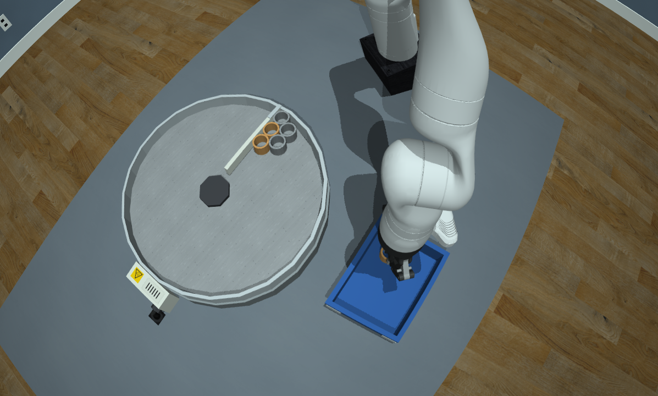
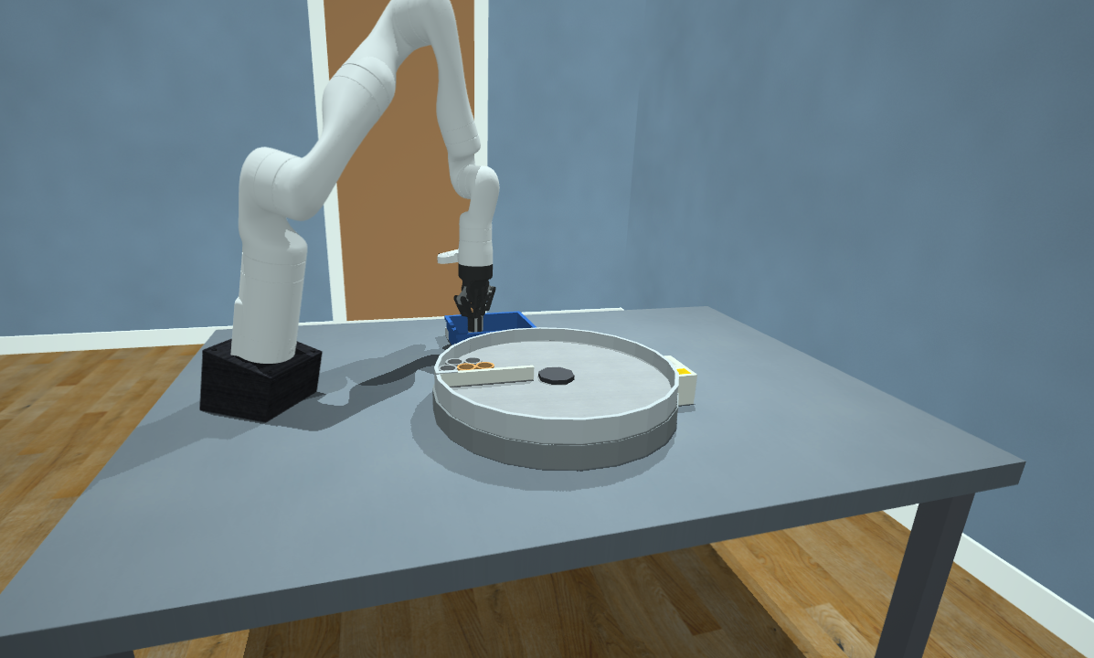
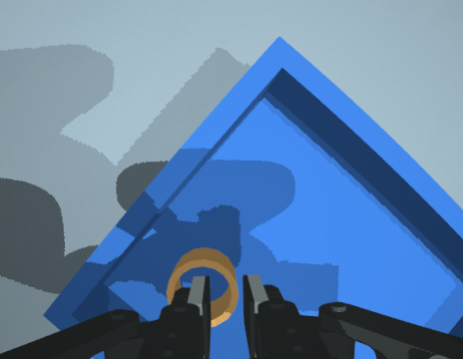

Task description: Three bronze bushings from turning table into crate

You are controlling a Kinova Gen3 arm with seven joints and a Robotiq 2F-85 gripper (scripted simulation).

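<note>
Now: the blue crate 40 mm ahead of my hand, 30 mm below it and 20 mm to the left of it. From my hand the other things lie so: turning table (330 mm to the right, 100 mm ahead).
</note>
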